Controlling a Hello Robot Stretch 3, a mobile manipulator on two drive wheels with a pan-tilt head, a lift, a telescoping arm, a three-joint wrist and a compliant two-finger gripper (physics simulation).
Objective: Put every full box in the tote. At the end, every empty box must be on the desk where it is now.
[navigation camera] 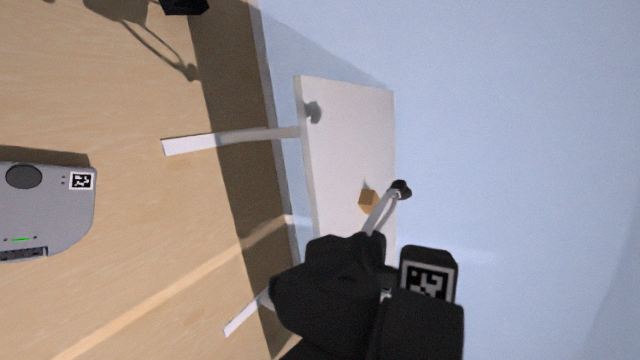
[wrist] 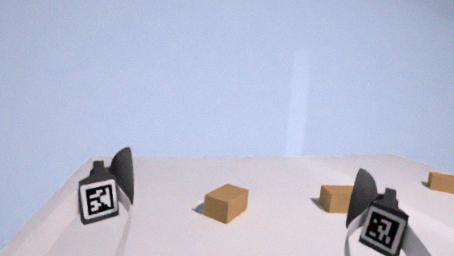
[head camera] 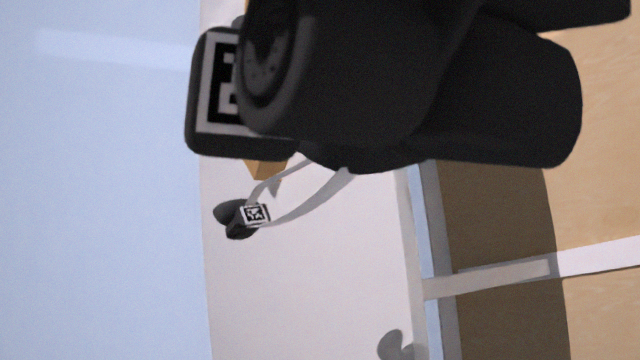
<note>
In view: my gripper (head camera: 236,119).
My gripper is seen too in the navigation camera view (navigation camera: 398,235) and in the wrist view (wrist: 240,179).
</note>
